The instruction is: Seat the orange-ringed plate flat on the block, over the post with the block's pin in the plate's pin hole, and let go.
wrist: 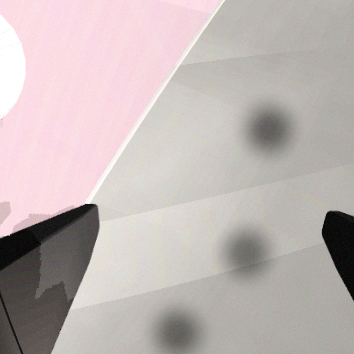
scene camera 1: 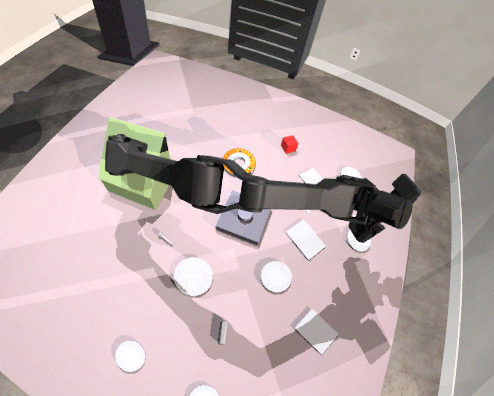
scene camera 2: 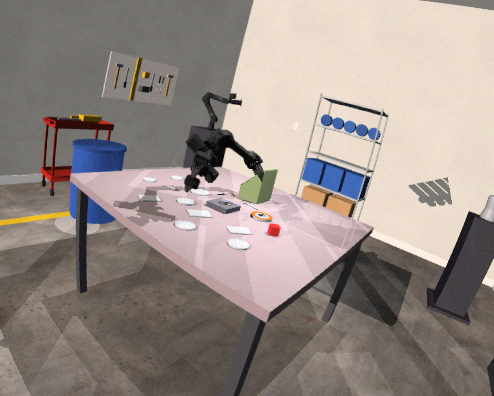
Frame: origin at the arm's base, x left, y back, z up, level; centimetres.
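Seen in the pictures: gripper, fingertip midpoint: (wrist: 213, 219) (scene camera 2: 188, 184); arm's base, origin of the base link: (scene camera 1: 134, 152) (scene camera 2: 260, 175).
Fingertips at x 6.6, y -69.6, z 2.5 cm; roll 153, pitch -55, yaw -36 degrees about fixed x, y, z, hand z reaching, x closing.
Pixels of each thing's middle, then the offset from my fingertips to it. Level surfaces: height alone.
- orange-ringed plate, body centre: (scene camera 1: 238, 162) (scene camera 2: 261, 216) dx +11.4, dy +45.6, dz -16.9 cm
- dark grey block, body centre: (scene camera 1: 244, 215) (scene camera 2: 223, 204) dx -6.5, dy +37.5, dz -15.5 cm
- table with its round post, its level: dz -13.5 cm
- red cube, body centre: (scene camera 1: 289, 144) (scene camera 2: 273, 229) dx +24.8, dy +32.1, dz -15.5 cm
The orange-ringed plate (scene camera 1: 239, 151) (scene camera 2: 254, 215) lies flat on the table, apart from the block; the arm crosses its lower edge in the first scene view. The dark grey block (scene camera 1: 237, 230) (scene camera 2: 217, 205) lies on the table with its round post (scene camera 1: 245, 216) standing up bare. The arm covers the block's upper part in the first scene view, and the pin cannot be made out there. My gripper (scene camera 1: 366, 234) (scene camera 2: 191, 184) (wrist: 213, 219) is open and empty. It hangs above the table near its edge, well away from plate and block.
A green angled box (scene camera 1: 131, 196) (scene camera 2: 256, 189) stands by the arm's base. A red cube (scene camera 1: 289, 144) (scene camera 2: 274, 230) lies near the plate. White discs (scene camera 1: 276, 277) (scene camera 2: 238, 244) (wrist: 10, 67), white rectangular pieces (scene camera 1: 305, 240) (scene camera 2: 199, 213) and small grey rods (scene camera 1: 222, 332) lie around the block.
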